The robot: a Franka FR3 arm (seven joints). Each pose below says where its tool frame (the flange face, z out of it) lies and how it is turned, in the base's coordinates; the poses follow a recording.
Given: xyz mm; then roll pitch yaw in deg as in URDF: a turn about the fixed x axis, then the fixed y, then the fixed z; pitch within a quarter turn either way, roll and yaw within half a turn.
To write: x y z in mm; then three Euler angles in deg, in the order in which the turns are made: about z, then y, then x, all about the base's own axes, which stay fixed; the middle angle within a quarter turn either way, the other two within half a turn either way. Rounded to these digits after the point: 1 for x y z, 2 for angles.
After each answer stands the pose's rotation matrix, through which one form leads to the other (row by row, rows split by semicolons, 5 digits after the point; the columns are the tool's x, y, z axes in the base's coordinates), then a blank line. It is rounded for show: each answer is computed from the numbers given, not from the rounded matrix.
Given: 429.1, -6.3, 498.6, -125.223, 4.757, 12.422
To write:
429.1, -6.3, 498.6, -3.41, -12.85, -126.12
0.97323 0.05791 -0.22244; 0.21437 -0.57783 0.78750; -0.08293 -0.81410 -0.57477

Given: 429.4, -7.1, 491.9, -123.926, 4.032, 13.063
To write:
429.4, -7.1, 491.9, -4.08, -13.05, -124.85
0.97171 0.06931 -0.22577; 0.22546 -0.55687 0.79942; -0.07031 -0.82771 -0.55674

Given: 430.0, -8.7, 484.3, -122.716, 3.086, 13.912
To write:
430.0, -8.7, 484.3, -5.07, -13.33, -123.69
0.96926 0.08598 -0.23053; 0.24008 -0.53551 0.80968; -0.05383 -0.84014 -0.53969

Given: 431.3, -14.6, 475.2, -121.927, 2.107, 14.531
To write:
431.3, -14.6, 475.2, -6.05, -13.40, -122.91
0.96736 0.10248 -0.23177; 0.25073 -0.51975 0.81670; -0.03677 -0.84815 -0.52848

